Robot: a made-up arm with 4 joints.
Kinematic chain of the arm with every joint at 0, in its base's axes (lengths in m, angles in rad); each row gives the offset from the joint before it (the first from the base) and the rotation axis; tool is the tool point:
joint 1: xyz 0 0 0.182 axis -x
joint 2: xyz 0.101 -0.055 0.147 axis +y
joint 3: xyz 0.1 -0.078 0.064 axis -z
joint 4: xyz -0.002 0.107 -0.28 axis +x
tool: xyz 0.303 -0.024 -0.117
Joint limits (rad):
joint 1: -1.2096..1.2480
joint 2: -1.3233..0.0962
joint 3: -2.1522..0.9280
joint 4: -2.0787..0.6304
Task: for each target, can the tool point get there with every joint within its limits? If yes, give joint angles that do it. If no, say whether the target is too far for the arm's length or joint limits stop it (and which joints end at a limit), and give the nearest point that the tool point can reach.
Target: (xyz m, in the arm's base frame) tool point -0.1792 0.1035 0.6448
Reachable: no: joint limits stop it (at a limit: joint 1, joint 2, joint 4) | nearest point 0.0299 0.0296 0.3030 | short by 0.407 m
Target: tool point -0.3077 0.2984 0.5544
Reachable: no: joint limits stop it (at a limit: joint 1, joint 2, joint 4) | nearest point -0.0441 0.2004 0.2452 | short by 0.418 m
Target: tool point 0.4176 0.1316 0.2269
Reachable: yes | joints -0.1110 -0.4430 -1.1350 -1.1546
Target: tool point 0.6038 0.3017 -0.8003
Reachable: no: too far | nearest point 0.4093 0.0859 -0.2011 | short by 0.666 m
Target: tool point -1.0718 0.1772 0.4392
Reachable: no: too far | nearest point -0.1254 0.1587 0.1569 | short by 0.988 m
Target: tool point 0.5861 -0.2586 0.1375
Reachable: yes | joints -0.6851 -0.6148 0.3778 -0.6530
